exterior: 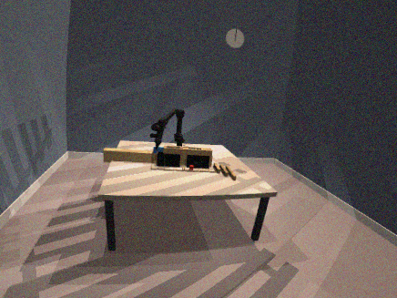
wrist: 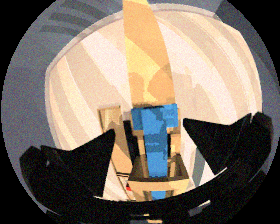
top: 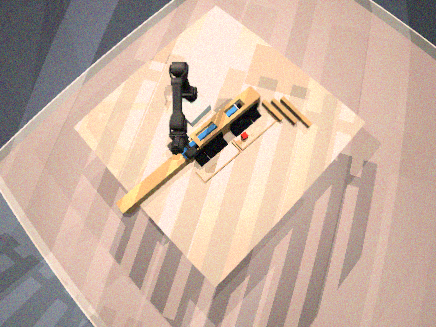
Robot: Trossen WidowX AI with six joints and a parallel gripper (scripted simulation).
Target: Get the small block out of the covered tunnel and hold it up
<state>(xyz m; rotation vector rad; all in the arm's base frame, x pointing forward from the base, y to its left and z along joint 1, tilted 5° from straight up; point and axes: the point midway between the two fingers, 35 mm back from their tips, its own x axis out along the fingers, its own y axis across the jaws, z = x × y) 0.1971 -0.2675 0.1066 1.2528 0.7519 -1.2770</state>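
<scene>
The wooden tunnel lies 30 mm ahead of my gripper tip, 50 mm to the left of it and 60 mm below it. The rest, counted from my gripper tip: small red block (180 mm ahead, 300 mm to the left, 110 mm below).
</scene>
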